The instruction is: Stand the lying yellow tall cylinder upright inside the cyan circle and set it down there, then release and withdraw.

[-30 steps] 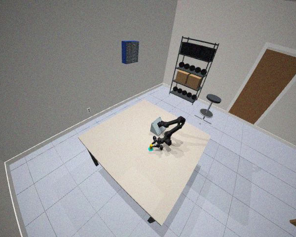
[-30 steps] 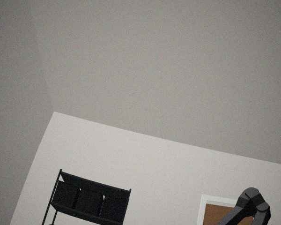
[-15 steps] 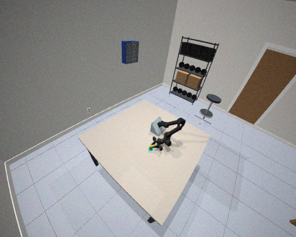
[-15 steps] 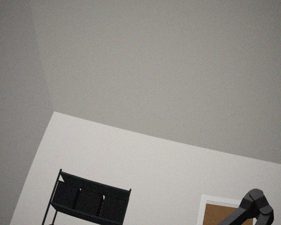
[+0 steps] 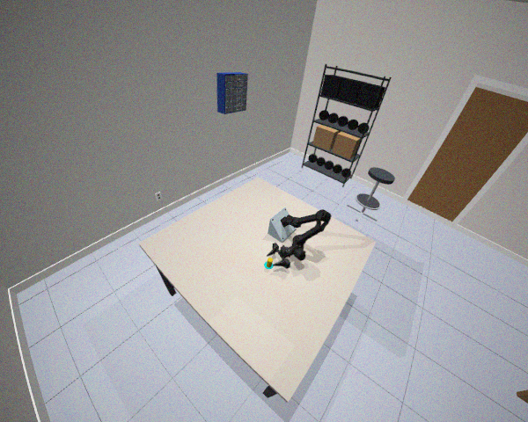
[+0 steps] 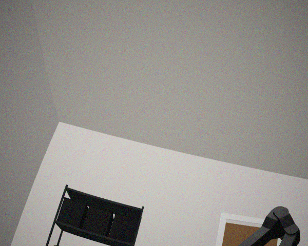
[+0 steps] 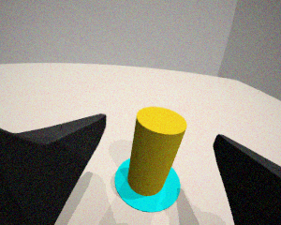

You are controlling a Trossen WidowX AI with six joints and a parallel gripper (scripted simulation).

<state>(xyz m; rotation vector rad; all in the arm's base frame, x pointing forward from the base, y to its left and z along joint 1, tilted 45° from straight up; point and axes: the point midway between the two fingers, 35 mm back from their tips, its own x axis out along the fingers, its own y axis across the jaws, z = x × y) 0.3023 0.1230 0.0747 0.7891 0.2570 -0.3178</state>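
My gripper tip is now 20 mm above the yellow tall cylinder. From my gripper tip the other things lie so: cyan circle: 60 mm below.
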